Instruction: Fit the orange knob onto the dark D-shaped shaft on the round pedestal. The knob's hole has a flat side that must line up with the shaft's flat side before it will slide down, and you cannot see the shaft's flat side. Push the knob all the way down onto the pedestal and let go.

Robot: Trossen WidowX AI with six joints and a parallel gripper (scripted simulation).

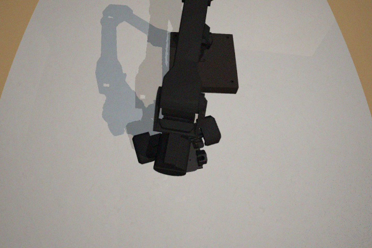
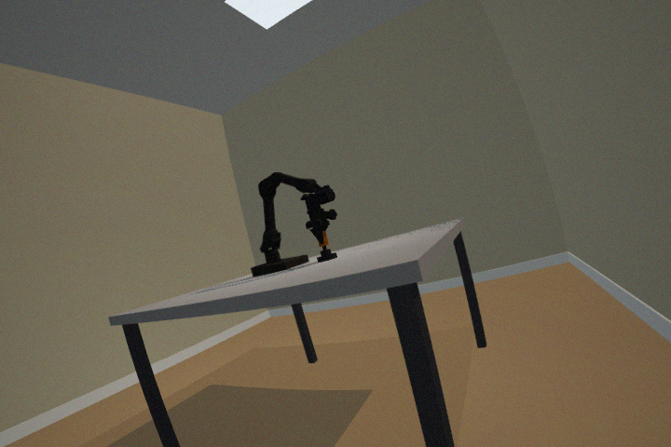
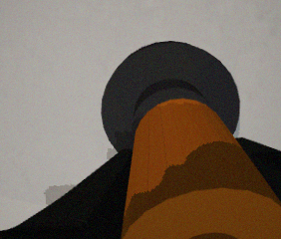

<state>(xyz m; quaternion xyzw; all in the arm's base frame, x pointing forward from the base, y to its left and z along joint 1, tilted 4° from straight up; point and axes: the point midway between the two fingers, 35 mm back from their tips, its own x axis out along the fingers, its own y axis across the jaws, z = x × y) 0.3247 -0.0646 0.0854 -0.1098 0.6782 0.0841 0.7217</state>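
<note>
The orange knob is 20 mm above my gripper tip. Round my gripper tip: round dark pedestal: 40 mm below.
</note>
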